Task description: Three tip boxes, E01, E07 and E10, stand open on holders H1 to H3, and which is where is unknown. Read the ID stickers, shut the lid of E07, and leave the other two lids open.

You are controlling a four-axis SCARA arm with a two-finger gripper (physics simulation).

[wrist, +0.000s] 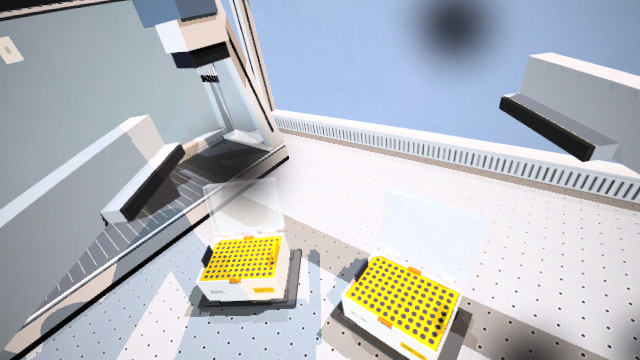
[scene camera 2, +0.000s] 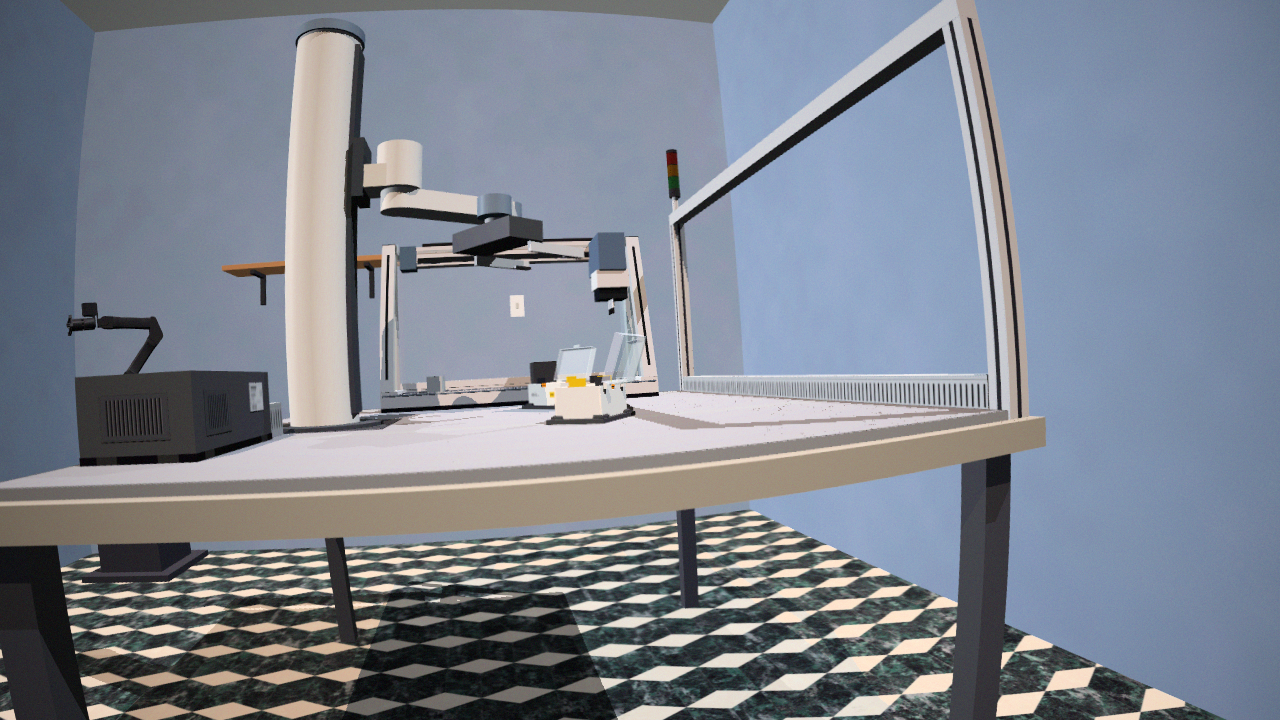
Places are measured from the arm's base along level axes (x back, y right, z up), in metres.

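Where they show: gripper, fingertip midpoint: (wrist: pixel 333 107) (scene camera 2: pixel 553 259).
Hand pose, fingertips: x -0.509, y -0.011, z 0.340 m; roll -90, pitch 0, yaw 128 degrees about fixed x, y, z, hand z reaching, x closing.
Each offset is from my fingertips to the top centre of the thing. "*": to the spot under its first point.
In the wrist view a white tip box {* dx +0.017, dy -0.200, dz -0.295 m} (wrist: pixel 240 291) with yellow tips stands at lower centre-left on a dark holder {* dx -0.052, dy -0.157, dz -0.320 m} (wrist: pixel 295 280). Its clear lid {dx -0.073, dy -0.263, dz -0.174 m} (wrist: pixel 247 207) is upright, open. A second such box {* dx -0.045, dy -0.011, dz -0.281 m} (wrist: pixel 375 322) stands at lower right on a dark holder (wrist: pixel 462 330), its clear lid {dx -0.154, dy +0.004, dz -0.174 m} (wrist: pixel 432 235) also open. Their ID stickers are too small and blurred to read. In scene camera 2, a near box (scene camera 2: pixel 586 404) partly covers another box {* dx +0.031, dy -0.220, dz -0.293 m} (scene camera 2: pixel 537 394); two raised lids show. A third box cannot be made out. My gripper (scene camera 2: pixel 528 258) (wrist: pixel 333 107) is open and empty, high above the table.
A gantry frame (scene camera 2: pixel 388 326) with a blue-and-white head {* dx -0.215, dy -0.454, dz +0.091 m} (scene camera 2: pixel 607 255) (wrist: pixel 192 32) stands behind the boxes. A slotted rail (scene camera 2: pixel 841 391) (wrist: pixel 400 142) runs along the table's edge. A dark cabinet {* dx +0.577, dy +0.561, dz -0.269 m} (scene camera 2: pixel 170 416) with a small black arm (scene camera 2: pixel 134 322) stands left of my column (scene camera 2: pixel 320 232).
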